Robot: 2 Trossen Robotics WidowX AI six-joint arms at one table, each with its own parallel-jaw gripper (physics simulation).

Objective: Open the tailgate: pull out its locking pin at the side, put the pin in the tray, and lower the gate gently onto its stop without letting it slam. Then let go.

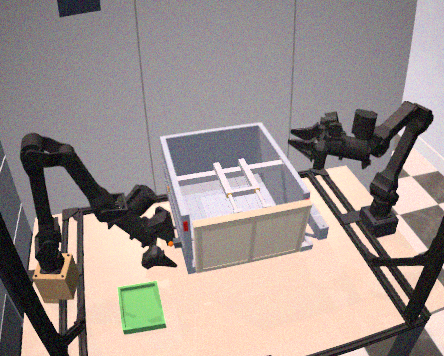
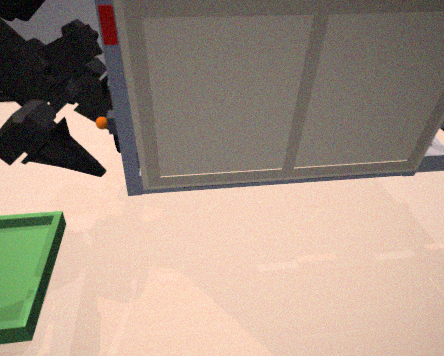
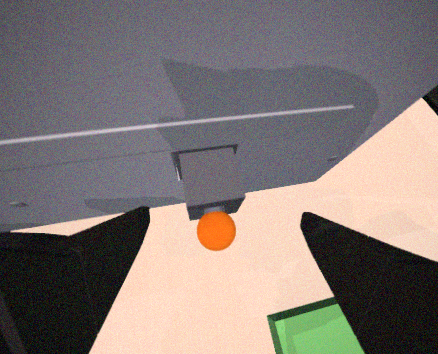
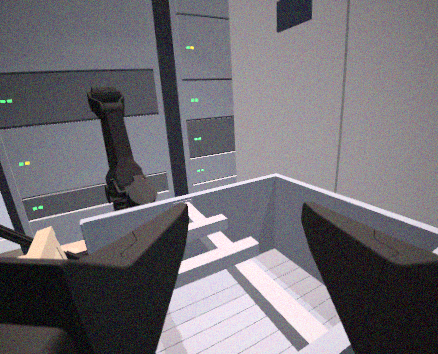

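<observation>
The tan tailgate stands upright across the near end of the grey truck bed. The locking pin's orange ball head sticks out of a bracket on the bed's side. My left gripper is open, its fingers on either side of the pin head with gaps. My right gripper is partly open and empty, above and beside the bed's right side. The green tray lies in front of the left gripper.
A white ladder-like frame lies inside the bed, near a crossbar. A grey block sticks out at the bed's right. Black frame rails border the table. A wooden block sits at the left arm's base.
</observation>
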